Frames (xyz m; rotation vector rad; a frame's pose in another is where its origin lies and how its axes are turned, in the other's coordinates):
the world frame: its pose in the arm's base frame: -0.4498 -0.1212 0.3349 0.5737 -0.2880 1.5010
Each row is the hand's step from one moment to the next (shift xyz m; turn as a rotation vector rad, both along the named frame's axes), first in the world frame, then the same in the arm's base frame.
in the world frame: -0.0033 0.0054 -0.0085 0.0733 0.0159 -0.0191
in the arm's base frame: -0.0070 0.0015 -0.0079 -0.0137 0.0720 0.0249
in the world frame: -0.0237 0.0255 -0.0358 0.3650 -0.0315 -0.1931
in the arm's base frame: -0.0327 -0.0022 -0.0377 0.0241 0.4128 0.0225
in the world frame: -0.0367 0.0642 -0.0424 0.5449 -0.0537 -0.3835
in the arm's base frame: -0.0728 -0.0109 -0.0430 0.0266 0.6663 -0.0473
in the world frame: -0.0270 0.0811 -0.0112 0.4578 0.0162 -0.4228
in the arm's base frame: -0.0835 -0.0195 -0.0089 -0.0547 0.6106 -0.1128
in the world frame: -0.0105 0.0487 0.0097 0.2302 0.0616 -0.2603
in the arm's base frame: -0.0470 -0.0154 0.0114 -0.0881 0.3305 -0.0871
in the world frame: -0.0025 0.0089 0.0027 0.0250 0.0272 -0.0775
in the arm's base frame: -0.0085 -0.0038 0.0025 -0.0380 0.0610 -0.0469
